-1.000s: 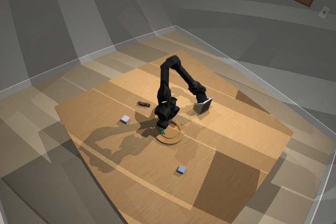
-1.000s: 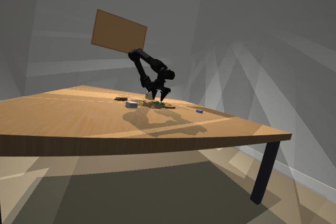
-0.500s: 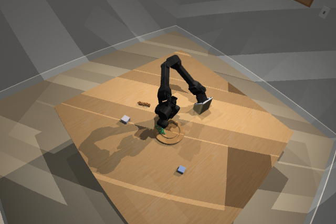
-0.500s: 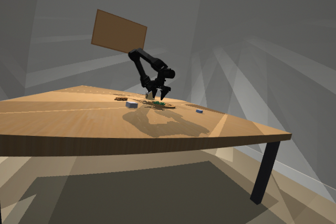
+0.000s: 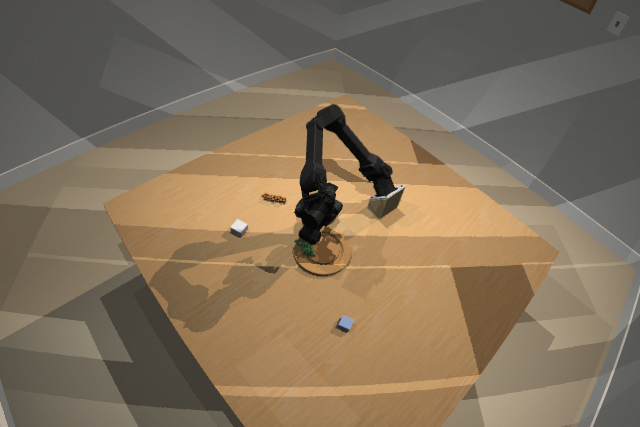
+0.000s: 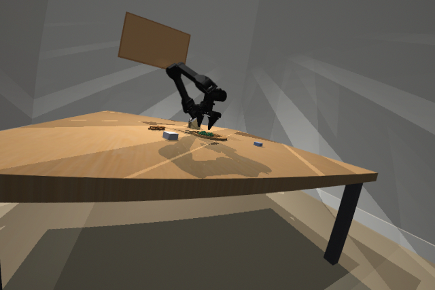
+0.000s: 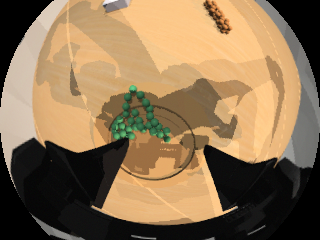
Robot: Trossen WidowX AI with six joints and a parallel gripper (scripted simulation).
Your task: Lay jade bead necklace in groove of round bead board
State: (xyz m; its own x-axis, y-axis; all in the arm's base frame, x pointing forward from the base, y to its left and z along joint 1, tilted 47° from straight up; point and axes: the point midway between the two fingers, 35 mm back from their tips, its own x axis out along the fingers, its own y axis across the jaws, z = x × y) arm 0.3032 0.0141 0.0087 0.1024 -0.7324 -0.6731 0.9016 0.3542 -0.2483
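My gripper tip is now 1 cm short of the round wooden bead board, 4 cm to the right of it and 3 cm above it. From my gripper tip the other things lie so: blue block 10 cm ahead, 30 cm to the left, 3 cm below; then pale grey block 21 cm ahead, 18 cm to the right, 3 cm below.
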